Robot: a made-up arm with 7 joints.
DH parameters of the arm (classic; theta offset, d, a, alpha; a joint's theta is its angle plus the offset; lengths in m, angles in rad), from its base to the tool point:
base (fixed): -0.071 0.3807 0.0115 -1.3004
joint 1: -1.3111 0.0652 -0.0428 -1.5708
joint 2: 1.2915 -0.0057 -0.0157 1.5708
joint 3: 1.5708 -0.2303 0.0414 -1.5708
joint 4: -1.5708 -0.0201 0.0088 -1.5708
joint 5: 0 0.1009 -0.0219 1.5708
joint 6: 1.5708 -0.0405 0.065 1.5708
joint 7: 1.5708 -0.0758 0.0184 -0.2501
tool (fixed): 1.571 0.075 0 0
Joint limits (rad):
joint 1: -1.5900..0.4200
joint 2: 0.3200..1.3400
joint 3: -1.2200..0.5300
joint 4: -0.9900..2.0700
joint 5: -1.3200..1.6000
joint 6: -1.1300..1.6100
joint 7: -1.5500..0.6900
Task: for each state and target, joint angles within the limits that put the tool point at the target. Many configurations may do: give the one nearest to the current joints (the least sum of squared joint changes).
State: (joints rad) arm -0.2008 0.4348 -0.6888 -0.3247 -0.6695 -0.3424 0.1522
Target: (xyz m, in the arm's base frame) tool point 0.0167 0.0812 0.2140
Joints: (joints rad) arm 0.0376 0.7320 -0.6888 -0.8990 -0.7711 -0.5214 0.1798
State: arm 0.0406 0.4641 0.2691 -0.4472 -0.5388 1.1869 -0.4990
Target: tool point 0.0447 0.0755 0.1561
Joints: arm 0.2455 0.3278 0.0688 -0.9459 -0.7713 1.0971 -0.4140
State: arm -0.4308 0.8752 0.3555 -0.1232 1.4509 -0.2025 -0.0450
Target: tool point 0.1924 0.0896 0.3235
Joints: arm -0.6829 0.5527 -0.1188 -0.9900 1.5686 -0.2735 -0.3923
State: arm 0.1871 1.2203 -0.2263 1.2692 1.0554 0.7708 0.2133
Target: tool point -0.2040 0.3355 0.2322
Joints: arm 0.4200 0.8490 -0.1832 1.8368 0.7845 0.5663 0.1862
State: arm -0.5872 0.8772 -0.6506 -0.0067 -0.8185 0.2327 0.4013
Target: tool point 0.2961 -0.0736 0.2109
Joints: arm -1.2609 0.3200 -1.0578 0.2995 -0.8327 0.2542 -0.0915
